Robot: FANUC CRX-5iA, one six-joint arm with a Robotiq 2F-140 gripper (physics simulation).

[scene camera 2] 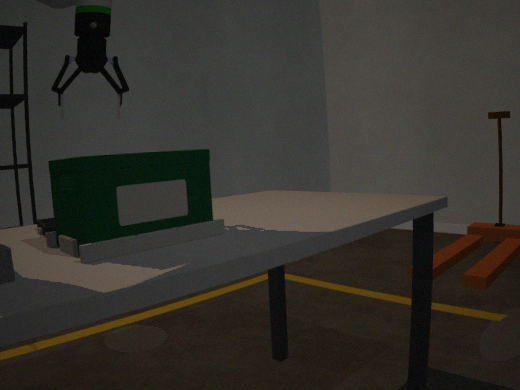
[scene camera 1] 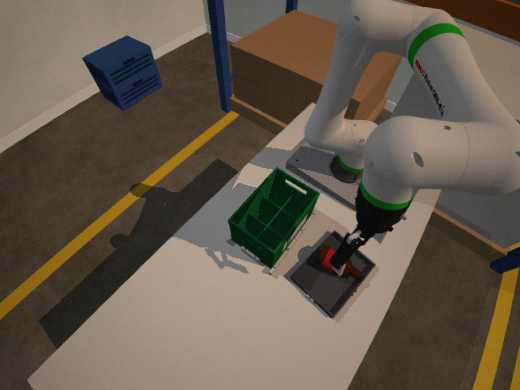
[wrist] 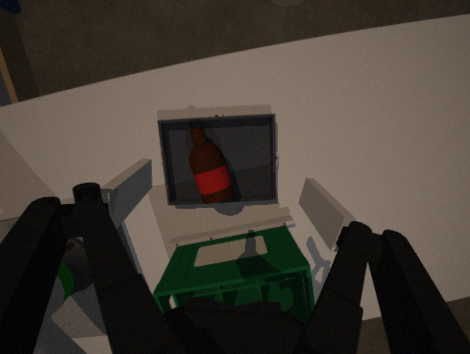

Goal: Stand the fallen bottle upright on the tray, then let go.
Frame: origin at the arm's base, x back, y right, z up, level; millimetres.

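Seen in the pictures: gripper, fingertip midpoint: (scene camera 2: 90, 118) (scene camera 1: 357, 255) (wrist: 229, 182); arm's base, link origin: (scene camera 1: 346, 169) (wrist: 70, 263).
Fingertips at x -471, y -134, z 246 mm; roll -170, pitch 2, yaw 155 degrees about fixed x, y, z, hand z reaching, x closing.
Offsets run from my fingertips to a thing's top centre. "pt": to the spot under its first point. Level surfaces: height alone.
The brown bottle @[dz -201, dx +52, dy +1 mm] (scene camera 1: 326, 258) (wrist: 212, 175) with a red label lies on its side in the dark grey tray @[pt dz -275, dx -58, dy +15 mm] (scene camera 1: 320, 292) (wrist: 252, 150). In the wrist view its neck points to the tray's far edge and its base is near the edge by the green crate. My gripper (scene camera 1: 339, 265) (scene camera 2: 90, 112) (wrist: 229, 182) is wide open and empty. It points down and hangs clearly above crate height in scene camera 2. In scene camera 1 it overlaps the bottle in the picture and covers part of it. The bottle does not show in scene camera 2.
A green crate @[dz -105, dx +71, dy +279 mm] (scene camera 1: 252, 244) (scene camera 2: 85, 200) (wrist: 185, 272) with compartments stands beside the tray, with low pale rails at its foot. The arm's base plate (scene camera 1: 312, 162) is behind the crate. The table @[dz -280 mm] (scene camera 1: 200, 320) (scene camera 2: 310, 207) (wrist: 375, 110) carries them all.
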